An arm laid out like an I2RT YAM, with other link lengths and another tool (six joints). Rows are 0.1 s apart.
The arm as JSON. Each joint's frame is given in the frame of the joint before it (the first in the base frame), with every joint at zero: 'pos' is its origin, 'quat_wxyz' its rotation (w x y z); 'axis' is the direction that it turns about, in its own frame. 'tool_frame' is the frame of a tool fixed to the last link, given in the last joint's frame.
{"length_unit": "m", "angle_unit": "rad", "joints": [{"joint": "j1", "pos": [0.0, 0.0, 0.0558], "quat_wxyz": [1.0, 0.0, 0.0, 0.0], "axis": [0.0, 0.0, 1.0]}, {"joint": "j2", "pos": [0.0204, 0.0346, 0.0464], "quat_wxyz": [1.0, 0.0, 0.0, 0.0], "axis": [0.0, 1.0, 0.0]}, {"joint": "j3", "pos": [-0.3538, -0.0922, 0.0], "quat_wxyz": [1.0, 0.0, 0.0, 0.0], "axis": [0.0, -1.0, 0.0]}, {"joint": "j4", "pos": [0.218, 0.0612, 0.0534], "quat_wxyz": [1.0, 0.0, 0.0, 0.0], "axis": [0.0, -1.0, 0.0]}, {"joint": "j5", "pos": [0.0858, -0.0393, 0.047], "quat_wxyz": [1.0, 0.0, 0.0, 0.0], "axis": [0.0, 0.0, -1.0]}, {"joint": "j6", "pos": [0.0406, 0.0, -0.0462], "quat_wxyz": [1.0, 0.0, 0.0, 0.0], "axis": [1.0, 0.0, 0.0]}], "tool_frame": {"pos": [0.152, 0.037, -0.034], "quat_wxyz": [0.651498, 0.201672, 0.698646, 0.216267]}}
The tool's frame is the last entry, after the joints.
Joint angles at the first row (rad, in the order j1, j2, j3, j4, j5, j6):
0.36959 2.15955 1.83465 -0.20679 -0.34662 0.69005
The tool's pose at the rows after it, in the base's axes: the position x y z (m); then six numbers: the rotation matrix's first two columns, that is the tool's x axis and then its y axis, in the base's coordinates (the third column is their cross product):
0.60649, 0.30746, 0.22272, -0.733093, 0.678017, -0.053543, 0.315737, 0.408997, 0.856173
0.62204, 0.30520, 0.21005, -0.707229, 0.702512, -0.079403, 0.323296, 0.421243, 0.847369
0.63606, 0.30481, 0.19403, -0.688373, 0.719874, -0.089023, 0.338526, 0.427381, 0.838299
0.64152, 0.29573, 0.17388, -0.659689, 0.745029, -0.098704, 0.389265, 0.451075, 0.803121
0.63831, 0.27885, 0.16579, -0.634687, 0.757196, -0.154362, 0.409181, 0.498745, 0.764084
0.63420, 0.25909, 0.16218, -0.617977, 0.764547, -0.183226, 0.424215, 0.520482, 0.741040
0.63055, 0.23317, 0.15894, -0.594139, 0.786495, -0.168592, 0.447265, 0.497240, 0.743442
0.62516, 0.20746, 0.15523, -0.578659, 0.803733, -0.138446, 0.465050, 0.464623, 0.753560
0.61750, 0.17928, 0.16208, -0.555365, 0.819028, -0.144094, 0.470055, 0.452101, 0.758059
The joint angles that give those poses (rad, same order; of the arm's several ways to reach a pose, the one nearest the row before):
0.36906 2.23185 1.89737 -0.22600 -0.29308 0.68716
0.36968 2.26969 1.93150 -0.22548 -0.24589 0.68189
0.36969 2.31522 1.96950 -0.22814 -0.21498 0.68380
0.36839 2.33928 1.99338 -0.28139 -0.16201 0.68207
0.36566 2.31688 1.96669 -0.31450 -0.09410 0.64374
0.34878 2.28731 1.91881 -0.31692 -0.06598 0.61825
0.31060 2.25035 1.82908 -0.26785 -0.07928 0.62581
0.26467 2.21674 1.73576 -0.20818 -0.11862 0.63505
0.22267 2.16505 1.65900 -0.17508 -0.12866 0.62354

